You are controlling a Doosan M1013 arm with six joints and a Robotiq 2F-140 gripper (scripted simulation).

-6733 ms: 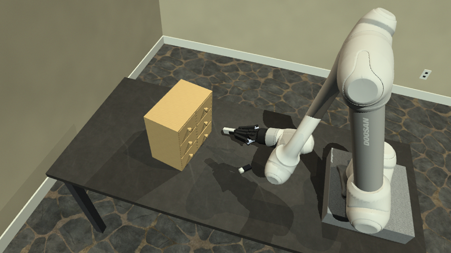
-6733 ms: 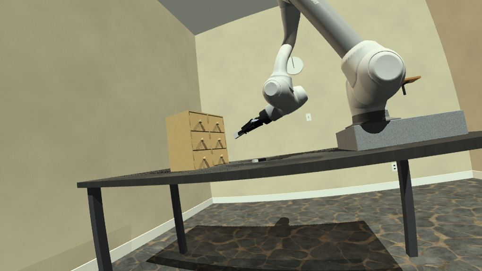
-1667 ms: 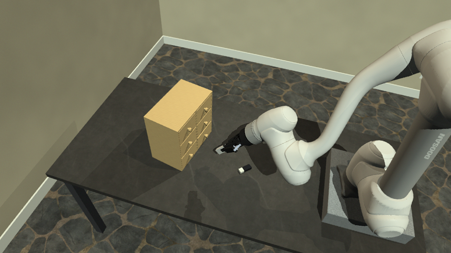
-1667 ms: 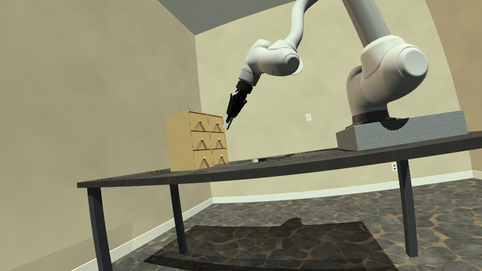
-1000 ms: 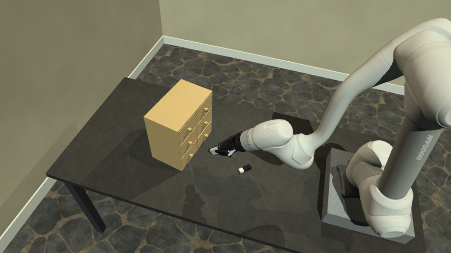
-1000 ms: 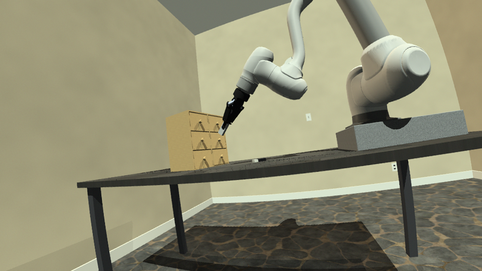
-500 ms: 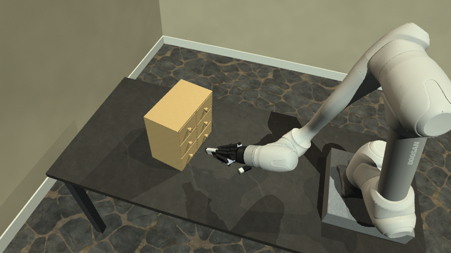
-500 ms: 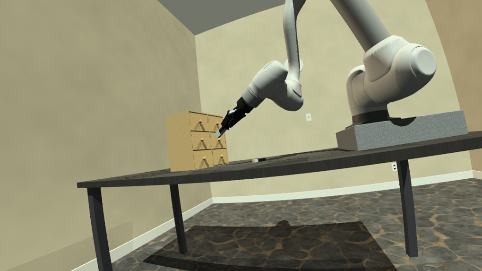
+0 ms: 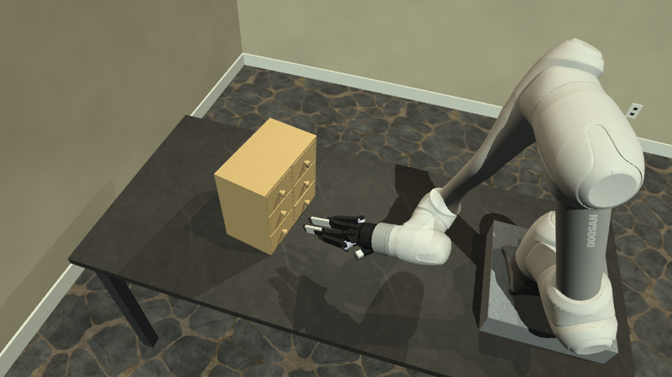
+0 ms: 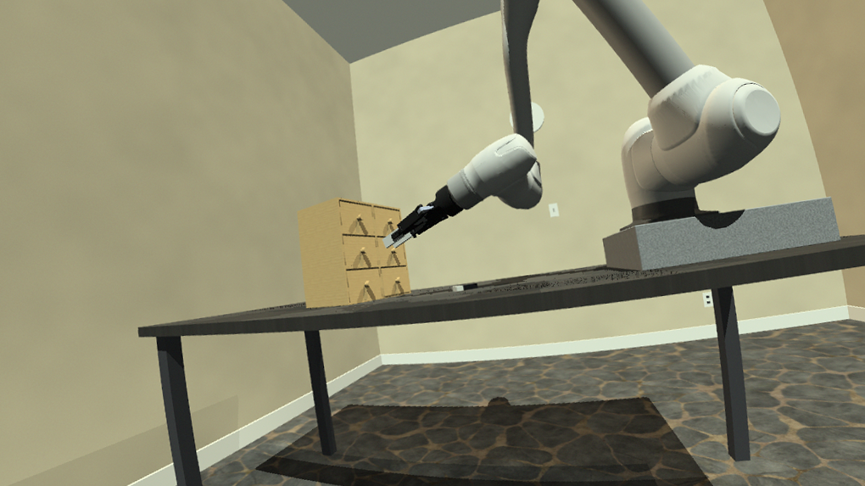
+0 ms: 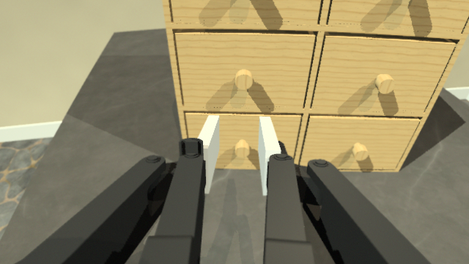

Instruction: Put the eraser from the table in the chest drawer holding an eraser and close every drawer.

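The blue eraser is 17 cm ahead of my hand, 9 cm to the right of it and 15 cm below it.
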